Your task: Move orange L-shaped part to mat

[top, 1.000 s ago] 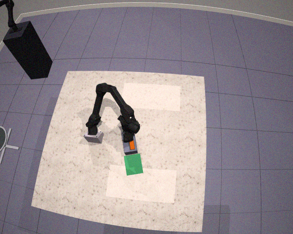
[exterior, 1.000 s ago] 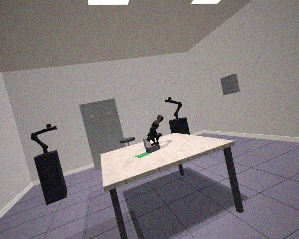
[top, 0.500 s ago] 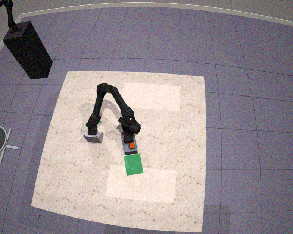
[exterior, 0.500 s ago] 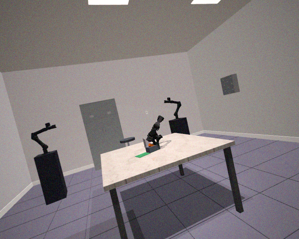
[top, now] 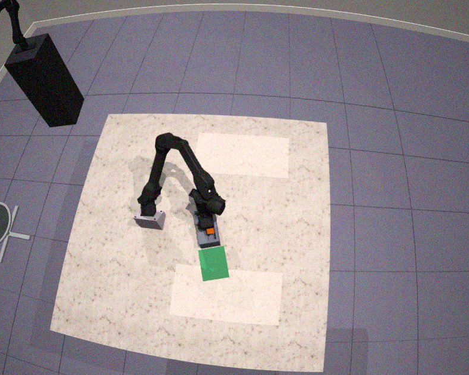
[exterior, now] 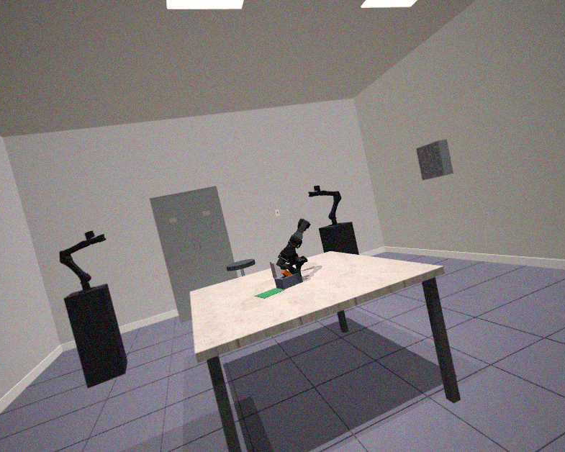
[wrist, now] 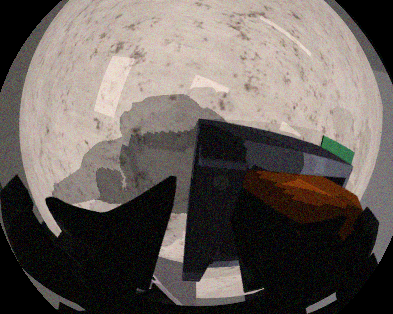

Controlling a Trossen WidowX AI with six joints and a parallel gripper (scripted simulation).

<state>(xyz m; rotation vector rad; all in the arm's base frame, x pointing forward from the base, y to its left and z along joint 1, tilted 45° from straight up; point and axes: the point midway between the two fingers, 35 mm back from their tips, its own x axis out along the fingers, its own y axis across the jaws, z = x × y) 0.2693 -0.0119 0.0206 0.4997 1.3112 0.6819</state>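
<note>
Now: the orange L-shaped part 50 mm to the right of my gripper tip and 10 mm above it. From my gripper tip the other things lie so: green mat: 220 mm to the right, 50 mm below, 30 mm ahead.
</note>
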